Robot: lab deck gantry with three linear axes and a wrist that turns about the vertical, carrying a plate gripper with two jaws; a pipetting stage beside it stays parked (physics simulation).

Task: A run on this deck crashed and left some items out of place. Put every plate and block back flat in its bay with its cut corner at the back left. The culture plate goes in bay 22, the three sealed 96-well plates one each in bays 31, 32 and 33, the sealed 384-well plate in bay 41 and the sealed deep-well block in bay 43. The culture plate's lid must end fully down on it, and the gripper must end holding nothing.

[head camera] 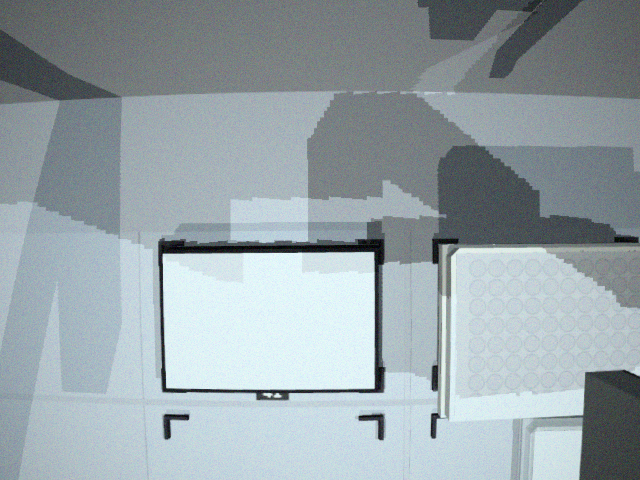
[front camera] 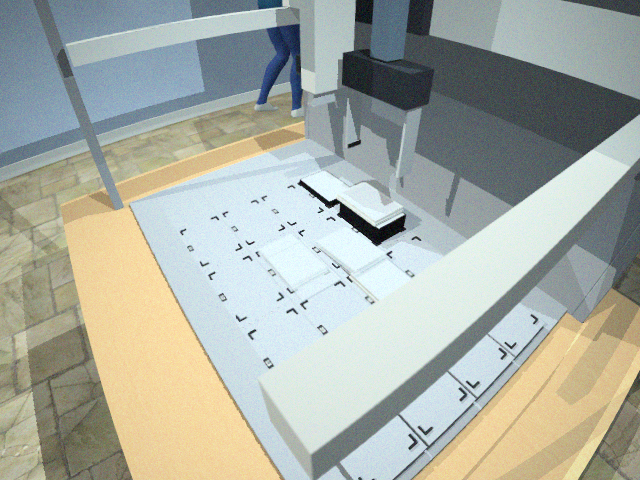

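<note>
My gripper is open and empty, raised above the stack at the back. A dark part of it shows at lower right in the head view. The stack is a black deep-well block with the clear-lidded culture plate on top, in the bay right of bay 41; whether the lid is fully down is unclear. The black-sided 384-well plate lies flat in bay 41. Three pale sealed plates lie in front: one leftmost, one in the middle, one beside it, partly behind the beam.
A pale beam crosses the front view and hides part of the deck. A grey upright post stands at the left edge. A wall rises behind the deck. A person's legs show beyond the table.
</note>
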